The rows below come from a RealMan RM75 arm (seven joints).
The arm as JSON. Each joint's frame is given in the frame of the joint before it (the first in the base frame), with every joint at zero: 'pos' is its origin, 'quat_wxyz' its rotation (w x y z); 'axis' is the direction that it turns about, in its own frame. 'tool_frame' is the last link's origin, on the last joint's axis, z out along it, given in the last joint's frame.
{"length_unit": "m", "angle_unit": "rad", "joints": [
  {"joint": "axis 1", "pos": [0.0, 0.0, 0.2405], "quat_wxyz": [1.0, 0.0, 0.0, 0.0], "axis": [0.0, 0.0, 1.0]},
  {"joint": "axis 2", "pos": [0.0, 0.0, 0.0], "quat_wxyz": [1.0, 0.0, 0.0, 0.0], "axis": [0.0, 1.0, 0.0]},
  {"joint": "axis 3", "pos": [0.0, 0.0, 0.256], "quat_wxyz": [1.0, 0.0, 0.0, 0.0], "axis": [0.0, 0.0, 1.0]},
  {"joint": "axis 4", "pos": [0.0, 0.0, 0.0], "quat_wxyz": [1.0, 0.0, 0.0, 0.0], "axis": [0.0, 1.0, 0.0]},
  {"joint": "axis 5", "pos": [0.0, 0.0, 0.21], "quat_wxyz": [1.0, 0.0, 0.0, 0.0], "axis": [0.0, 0.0, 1.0]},
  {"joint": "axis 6", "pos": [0.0, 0.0, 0.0], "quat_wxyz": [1.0, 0.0, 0.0, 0.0], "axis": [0.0, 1.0, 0.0]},
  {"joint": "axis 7", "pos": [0.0, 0.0, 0.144], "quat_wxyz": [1.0, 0.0, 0.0, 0.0], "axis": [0.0, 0.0, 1.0]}
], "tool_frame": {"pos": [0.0, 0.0, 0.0], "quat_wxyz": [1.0, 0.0, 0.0, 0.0]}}
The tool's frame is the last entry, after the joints.
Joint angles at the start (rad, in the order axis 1, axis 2, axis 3, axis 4, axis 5, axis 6, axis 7):
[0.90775, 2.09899, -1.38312, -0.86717, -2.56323, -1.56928, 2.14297]
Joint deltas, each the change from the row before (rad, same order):
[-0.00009, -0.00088, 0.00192, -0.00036, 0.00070, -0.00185, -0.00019]
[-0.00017, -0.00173, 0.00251, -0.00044, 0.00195, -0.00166, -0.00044]
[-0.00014, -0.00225, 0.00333, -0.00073, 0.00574, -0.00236, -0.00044]
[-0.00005, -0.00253, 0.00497, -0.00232, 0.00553, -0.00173, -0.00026]
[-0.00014, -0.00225, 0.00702, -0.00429, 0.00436, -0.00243, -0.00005]
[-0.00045, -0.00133, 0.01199, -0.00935, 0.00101, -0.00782, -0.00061]
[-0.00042, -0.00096, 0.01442, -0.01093, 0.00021, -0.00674, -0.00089]
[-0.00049, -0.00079, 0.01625, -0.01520, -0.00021, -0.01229, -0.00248]
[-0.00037, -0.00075, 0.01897, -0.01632, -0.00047, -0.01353, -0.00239]
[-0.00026, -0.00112, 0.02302, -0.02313, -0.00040, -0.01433, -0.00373]
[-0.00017, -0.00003, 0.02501, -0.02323, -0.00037, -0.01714, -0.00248]
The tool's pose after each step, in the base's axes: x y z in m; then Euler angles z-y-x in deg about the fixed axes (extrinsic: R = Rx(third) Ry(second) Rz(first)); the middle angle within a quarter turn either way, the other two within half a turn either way. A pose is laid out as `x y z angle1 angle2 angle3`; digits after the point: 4 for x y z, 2 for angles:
0.1628 0.3637 -0.0564 19.49 28.64 174.58
0.1629 0.3640 -0.0556 19.60 28.50 174.58
0.1625 0.3643 -0.0547 19.75 28.14 174.54
0.1617 0.3650 -0.0534 19.84 27.71 174.66
0.1607 0.3660 -0.0518 19.91 27.24 174.89
0.1591 0.3669 -0.0493 19.95 26.74 175.13
0.1572 0.3682 -0.0465 19.92 26.14 175.57
0.1546 0.3693 -0.0431 19.77 25.52 175.91
0.1519 0.3704 -0.0391 19.66 24.81 176.30
0.1480 0.3724 -0.0339 19.25 23.91 177.09
0.1441 0.3738 -0.0286 19.03 22.95 177.72

